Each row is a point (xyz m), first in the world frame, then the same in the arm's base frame.
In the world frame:
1: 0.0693 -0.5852 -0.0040
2: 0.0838 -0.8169 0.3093
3: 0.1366 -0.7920 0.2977
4: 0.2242 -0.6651 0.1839
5: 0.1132 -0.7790 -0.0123
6: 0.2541 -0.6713 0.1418
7: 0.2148 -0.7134 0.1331
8: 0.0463 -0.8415 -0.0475
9: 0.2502 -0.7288 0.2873
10: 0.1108 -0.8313 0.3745
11: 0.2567 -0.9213 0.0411
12: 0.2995 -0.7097 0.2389
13: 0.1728 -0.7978 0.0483
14: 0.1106 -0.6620 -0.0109
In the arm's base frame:
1: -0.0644 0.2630 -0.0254
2: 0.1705 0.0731 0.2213
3: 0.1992 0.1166 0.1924
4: 0.1734 0.2621 0.0704
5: 0.0427 0.1033 -0.0762
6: 0.1822 0.2663 0.0193
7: 0.1626 0.2116 0.0221
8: -0.0030 0.0174 -0.0887
9: 0.2633 0.2196 0.1448
10: 0.2260 0.0741 0.2672
11: 0.2377 0.0339 -0.1054
12: 0.2756 0.2545 0.0834
13: 0.1245 0.1132 -0.0483
14: -0.0039 0.2092 -0.0585

